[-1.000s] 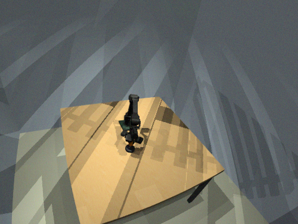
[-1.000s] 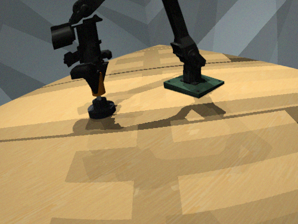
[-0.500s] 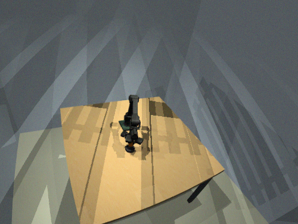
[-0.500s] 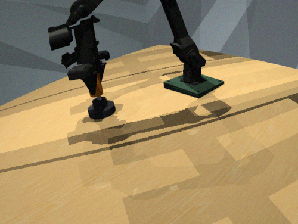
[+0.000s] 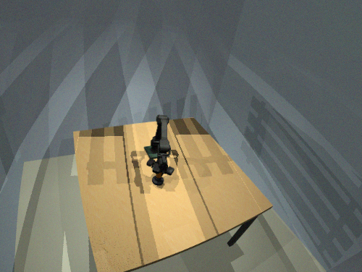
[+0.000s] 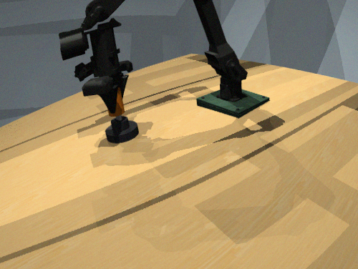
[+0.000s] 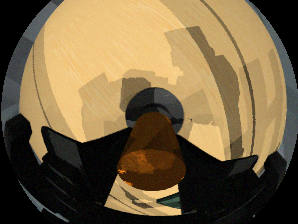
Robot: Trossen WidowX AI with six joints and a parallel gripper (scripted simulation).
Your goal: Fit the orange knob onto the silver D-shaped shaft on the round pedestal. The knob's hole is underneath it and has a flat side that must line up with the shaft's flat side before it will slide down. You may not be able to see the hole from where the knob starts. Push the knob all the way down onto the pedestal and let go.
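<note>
My gripper tip is 4 cm above the round pedestal. The rest, counted from my gripper tip: orange knob: 3 cm above.
</note>
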